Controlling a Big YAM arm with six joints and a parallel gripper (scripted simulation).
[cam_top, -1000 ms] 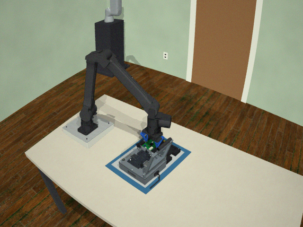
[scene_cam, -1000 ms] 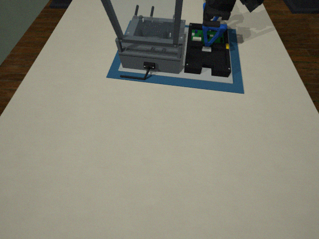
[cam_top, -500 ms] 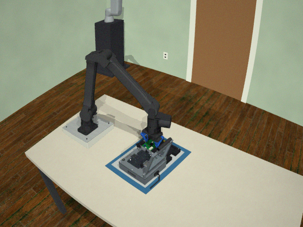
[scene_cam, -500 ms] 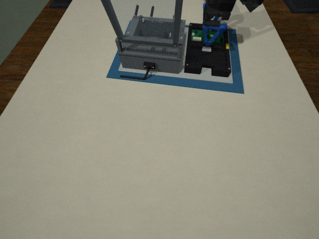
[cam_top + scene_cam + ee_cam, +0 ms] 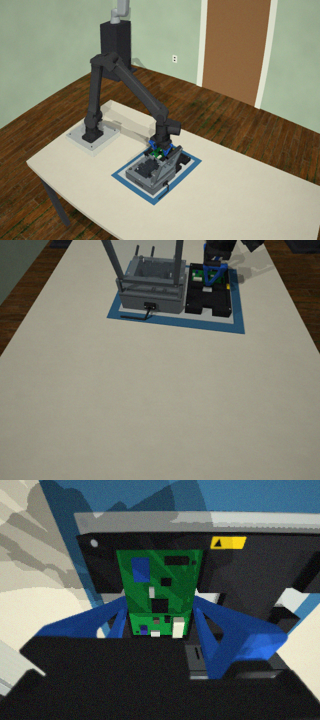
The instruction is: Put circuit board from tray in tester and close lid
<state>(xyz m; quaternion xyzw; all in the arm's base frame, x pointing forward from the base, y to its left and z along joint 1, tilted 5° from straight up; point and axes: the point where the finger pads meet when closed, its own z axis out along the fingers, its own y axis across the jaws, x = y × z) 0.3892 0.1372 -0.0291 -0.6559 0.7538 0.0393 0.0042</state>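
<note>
My hand is right at the green circuit board. The rest, counted from my hand: tester lid: 19 cm to the right, 16 cm ahead, 16 cm above.
</note>
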